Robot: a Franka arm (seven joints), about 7 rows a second.
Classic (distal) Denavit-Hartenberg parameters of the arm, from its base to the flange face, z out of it. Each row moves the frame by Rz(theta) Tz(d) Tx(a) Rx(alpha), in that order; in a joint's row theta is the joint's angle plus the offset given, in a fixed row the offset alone. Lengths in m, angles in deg.
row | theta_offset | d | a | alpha
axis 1 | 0 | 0.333 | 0 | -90
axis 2 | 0 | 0 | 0 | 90
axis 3 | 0 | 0.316 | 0.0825 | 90
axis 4 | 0 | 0 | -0.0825 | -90
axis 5 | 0 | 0.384 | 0 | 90
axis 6 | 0 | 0 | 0.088 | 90
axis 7 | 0 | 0.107 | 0 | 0
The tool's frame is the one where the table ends.
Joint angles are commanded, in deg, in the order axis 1, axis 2, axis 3, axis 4, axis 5, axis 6, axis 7. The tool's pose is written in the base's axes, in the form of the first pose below.
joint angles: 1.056, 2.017, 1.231, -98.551, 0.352, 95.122, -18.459
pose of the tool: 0.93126, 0.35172, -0.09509, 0.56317; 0.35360, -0.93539, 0.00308, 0.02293; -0.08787, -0.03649, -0.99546, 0.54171; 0, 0, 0, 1
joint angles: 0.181, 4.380, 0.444, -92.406, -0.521, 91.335, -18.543
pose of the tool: 0.93994, 0.32790, -0.09489, 0.57487; 0.32851, -0.94445, -0.00953, 0.00517; -0.09274, -0.02221, -0.99544, 0.56345; 0, 0, 0, 1
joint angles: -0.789, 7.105, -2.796, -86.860, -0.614, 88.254, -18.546
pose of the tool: 0.96103, 0.25764, -0.10021, 0.58550; 0.25791, -0.96611, -0.01051, -0.03617; -0.09952, -0.01575, -0.99491, 0.57699; 0, 0, 0, 1
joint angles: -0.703, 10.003, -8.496, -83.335, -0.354, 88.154, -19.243
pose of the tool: 0.98012, 0.17559, -0.09238, 0.59515; 0.17473, -0.98446, -0.01739, -0.08939; -0.09400, 0.00090, -0.99557, 0.57642; 0, 0, 0, 1
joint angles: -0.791, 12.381, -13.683, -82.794, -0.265, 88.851, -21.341
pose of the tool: 0.98575, 0.12318, -0.11454, 0.59661; 0.12076, -0.99229, -0.02787, -0.13929; -0.11709, 0.01365, -0.99303, 0.55883; 0, 0, 0, 1
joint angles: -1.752, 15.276, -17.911, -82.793, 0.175, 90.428, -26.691
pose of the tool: 0.98185, 0.12866, -0.13937, 0.59629; 0.12515, -0.99157, -0.03371, -0.18856; -0.14253, 0.01566, -0.98967, 0.53319; 0, 0, 0, 1
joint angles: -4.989, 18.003, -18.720, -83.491, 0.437, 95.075, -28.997
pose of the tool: 0.98687, 0.10335, -0.12410, 0.59832; 0.09824, -0.99407, -0.04663, -0.23269; -0.12819, 0.03383, -0.99117, 0.50531; 0, 0, 0, 1
